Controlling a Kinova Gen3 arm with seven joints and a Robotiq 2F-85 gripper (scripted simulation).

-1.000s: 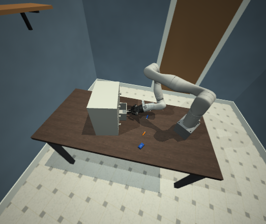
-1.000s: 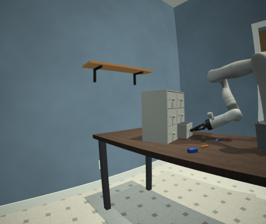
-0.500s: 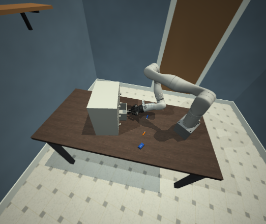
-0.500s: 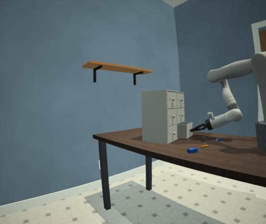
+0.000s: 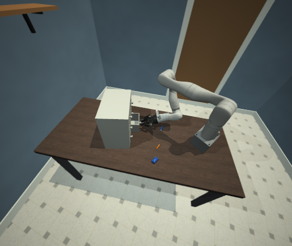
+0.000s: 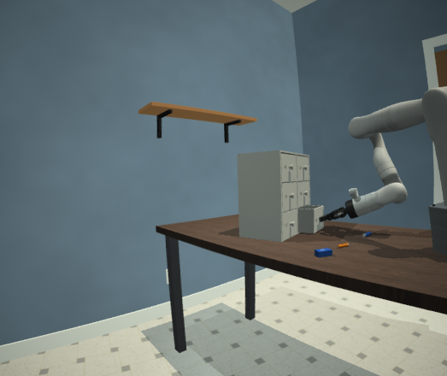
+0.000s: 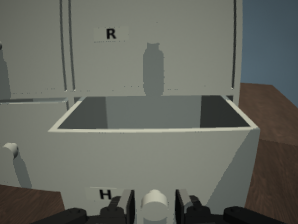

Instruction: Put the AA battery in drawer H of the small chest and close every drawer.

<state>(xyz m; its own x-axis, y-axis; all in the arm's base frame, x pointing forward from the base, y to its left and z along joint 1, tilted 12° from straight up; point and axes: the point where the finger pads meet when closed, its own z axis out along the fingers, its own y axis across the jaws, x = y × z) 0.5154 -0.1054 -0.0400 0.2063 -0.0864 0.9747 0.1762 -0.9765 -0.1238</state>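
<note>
Right now my hand is 110 mm short of the drawer marked H, 20 mm to the right of it and 30 mm above it. Also, from my hand: blue block (160 mm behind, 300 mm to the left, 50 mm below); then orange AA battery (170 mm behind, 190 mm to the left, 50 mm below).
</note>
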